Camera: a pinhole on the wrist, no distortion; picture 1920 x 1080 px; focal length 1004.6 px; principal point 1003.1 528.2 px. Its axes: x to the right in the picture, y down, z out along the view. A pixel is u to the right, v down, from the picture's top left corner.
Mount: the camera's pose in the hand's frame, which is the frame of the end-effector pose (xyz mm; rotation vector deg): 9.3 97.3 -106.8 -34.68 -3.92 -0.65
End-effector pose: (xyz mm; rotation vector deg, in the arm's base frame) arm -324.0 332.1 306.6 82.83 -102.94 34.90
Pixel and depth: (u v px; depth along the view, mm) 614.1 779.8 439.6
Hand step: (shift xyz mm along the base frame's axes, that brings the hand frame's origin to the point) -448.4 88.7 -218.2
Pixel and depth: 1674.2 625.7 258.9
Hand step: -298.4 -111.9 89.9
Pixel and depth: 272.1 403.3 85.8
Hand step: -117.7 96.4 -13.2
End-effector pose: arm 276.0 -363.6 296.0 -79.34 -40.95 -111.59
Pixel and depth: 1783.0 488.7 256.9
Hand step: 207.2 -98.9 235.8
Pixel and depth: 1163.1 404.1 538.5
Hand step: 479.6 40.4 193.6
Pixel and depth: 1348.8 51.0 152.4
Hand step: 120.5 -44.2 74.9
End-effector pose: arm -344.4 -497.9 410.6 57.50 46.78 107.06
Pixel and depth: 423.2 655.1 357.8
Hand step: 75.4 -316.8 275.1
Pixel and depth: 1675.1 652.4 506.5
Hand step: -6.8 136.3 603.3
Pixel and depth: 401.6 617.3 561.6
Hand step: 213.8 -470.9 399.6
